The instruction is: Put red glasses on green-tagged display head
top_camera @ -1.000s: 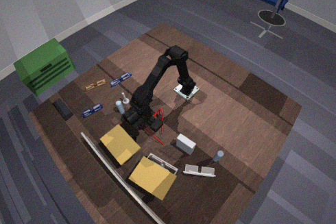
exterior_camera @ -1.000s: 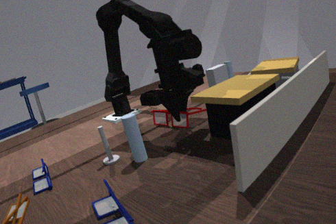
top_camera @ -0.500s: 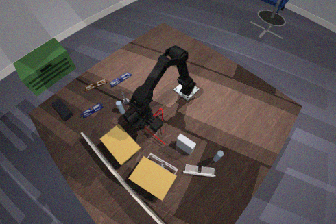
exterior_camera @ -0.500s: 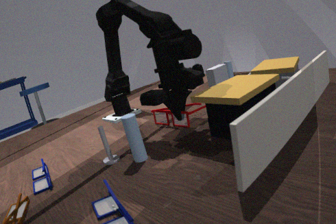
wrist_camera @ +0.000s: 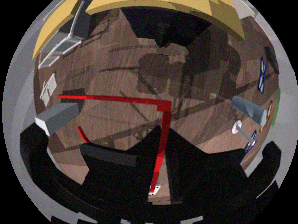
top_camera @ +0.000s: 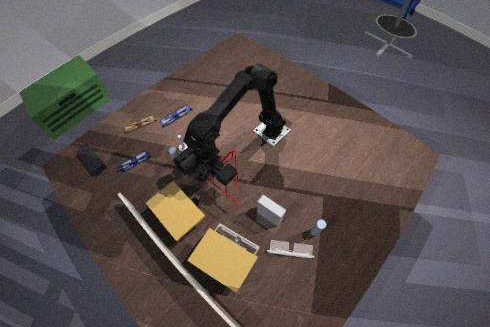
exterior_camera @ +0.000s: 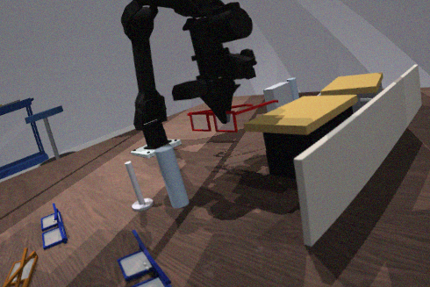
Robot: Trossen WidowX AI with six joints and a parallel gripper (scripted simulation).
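Right now the white post is 210 mm to the right of my gripper tip, 60 mm below it and 50 mm behind it. Round my gripper tip: dark box (510 mm to the right, 240 mm ahead, 70 mm below); then white box (240 mm to the left, 30 mm below, 10 mm behind); then long white board (310 mm ahead, 80 mm to the left, 30 mm below).
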